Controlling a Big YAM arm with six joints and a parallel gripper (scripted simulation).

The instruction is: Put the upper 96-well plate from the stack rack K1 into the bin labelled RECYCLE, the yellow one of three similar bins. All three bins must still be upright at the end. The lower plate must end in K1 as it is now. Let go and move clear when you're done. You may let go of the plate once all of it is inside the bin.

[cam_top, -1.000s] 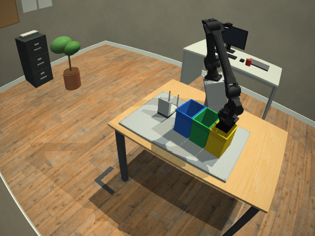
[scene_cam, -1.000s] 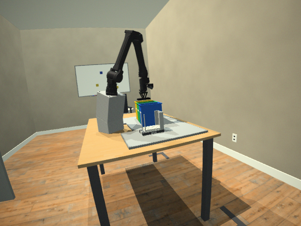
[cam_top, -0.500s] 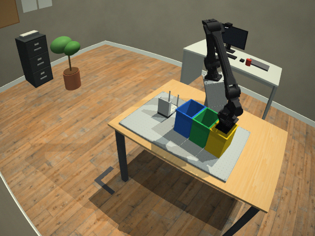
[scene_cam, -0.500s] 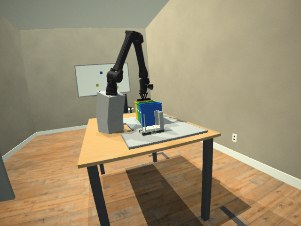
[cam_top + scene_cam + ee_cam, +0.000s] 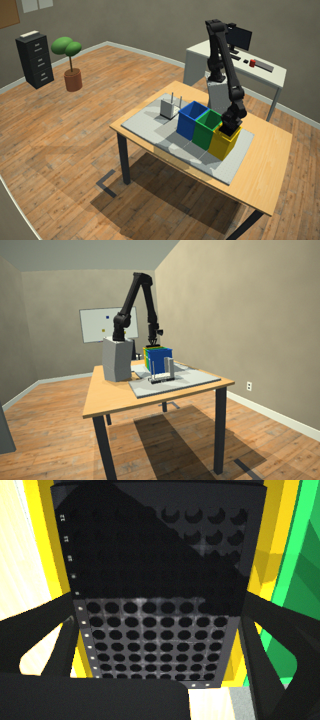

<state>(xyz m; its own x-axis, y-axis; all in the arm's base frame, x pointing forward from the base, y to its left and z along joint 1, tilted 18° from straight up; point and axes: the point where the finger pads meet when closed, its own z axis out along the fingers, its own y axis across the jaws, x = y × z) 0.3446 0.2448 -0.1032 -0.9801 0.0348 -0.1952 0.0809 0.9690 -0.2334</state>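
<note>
The yellow bin lies 11 cm below my hand. From my hand the other things lie so: dark 96-well plate: right at my hand; blue bin: 2 cm behind, 26 cm to the right, 11 cm below; green bin: 1 cm behind, 13 cm to the right, 11 cm below.
</note>
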